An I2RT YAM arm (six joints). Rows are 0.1 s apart.
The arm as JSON. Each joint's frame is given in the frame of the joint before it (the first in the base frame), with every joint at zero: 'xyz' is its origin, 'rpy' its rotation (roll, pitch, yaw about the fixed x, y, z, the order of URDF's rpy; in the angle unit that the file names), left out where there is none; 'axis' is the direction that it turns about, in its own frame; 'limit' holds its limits. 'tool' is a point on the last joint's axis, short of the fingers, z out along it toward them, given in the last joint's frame.
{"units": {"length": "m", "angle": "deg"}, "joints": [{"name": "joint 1", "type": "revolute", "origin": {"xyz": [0.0, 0.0, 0.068]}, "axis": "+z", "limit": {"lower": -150.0, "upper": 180.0}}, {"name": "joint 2", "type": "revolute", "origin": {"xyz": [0.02, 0.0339, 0.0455]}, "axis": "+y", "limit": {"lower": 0.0, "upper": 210.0}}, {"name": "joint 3", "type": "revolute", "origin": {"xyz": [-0.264, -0.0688, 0.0]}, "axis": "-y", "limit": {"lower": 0.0, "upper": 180.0}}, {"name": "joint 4", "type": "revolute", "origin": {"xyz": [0.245, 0.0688, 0.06]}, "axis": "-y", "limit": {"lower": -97.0, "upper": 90.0}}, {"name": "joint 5", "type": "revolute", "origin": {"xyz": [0.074, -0.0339, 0.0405]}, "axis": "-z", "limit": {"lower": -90.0, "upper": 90.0}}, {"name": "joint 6", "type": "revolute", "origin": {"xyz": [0.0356, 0.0, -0.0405]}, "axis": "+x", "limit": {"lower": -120.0, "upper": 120.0}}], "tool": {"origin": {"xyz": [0.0, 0.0, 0.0], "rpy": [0.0, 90.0, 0.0]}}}
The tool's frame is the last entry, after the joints.
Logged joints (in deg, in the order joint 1, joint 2, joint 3, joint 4, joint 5, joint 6), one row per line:
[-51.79, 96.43, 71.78, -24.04, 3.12, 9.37]
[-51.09, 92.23, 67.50, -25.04, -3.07, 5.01]
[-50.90, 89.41, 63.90, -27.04, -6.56, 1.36]
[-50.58, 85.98, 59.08, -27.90, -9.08, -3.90]
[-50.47, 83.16, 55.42, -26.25, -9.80, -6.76]
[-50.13, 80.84, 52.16, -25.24, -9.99, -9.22]
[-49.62, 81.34, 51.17, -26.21, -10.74, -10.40]
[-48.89, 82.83, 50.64, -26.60, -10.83, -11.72]
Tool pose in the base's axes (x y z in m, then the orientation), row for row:
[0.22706, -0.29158, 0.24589, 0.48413, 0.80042, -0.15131, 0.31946]
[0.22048, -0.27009, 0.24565, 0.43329, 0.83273, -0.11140, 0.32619]
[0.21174, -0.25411, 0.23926, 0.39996, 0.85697, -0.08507, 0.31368]
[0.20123, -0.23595, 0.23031, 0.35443, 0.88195, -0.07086, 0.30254]
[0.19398, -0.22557, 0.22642, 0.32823, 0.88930, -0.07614, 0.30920]
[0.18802, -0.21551, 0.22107, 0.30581, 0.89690, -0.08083, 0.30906]
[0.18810, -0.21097, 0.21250, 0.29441, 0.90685, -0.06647, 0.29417]
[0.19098, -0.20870, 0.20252, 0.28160, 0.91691, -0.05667, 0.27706]
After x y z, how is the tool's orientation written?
As a quaternion, x y z w.
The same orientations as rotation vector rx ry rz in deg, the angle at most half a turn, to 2 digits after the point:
[72.93, 120.57, -22.79]
[65.05, 125.02, -16.73]
[60.42, 129.46, -12.85]
[53.84, 133.97, -10.76]
[49.69, 134.64, -11.53]
[46.30, 135.80, -12.24]
[44.91, 138.32, -10.14]
[43.33, 141.07, -8.72]

